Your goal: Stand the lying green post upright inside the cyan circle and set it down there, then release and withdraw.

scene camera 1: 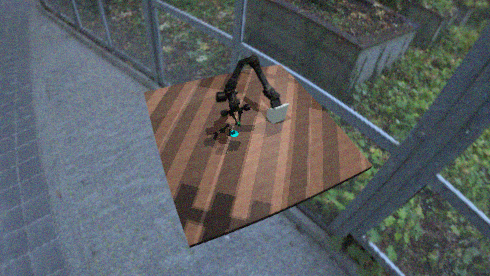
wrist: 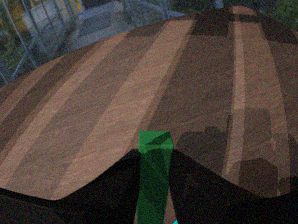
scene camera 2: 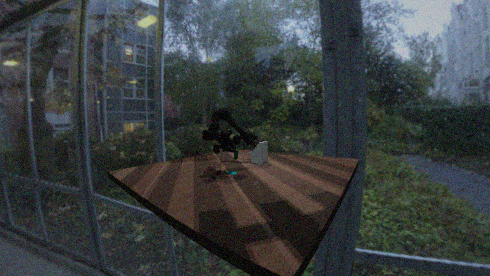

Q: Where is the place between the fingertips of my gripper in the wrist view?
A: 154,157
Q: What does my gripper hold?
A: A green post.
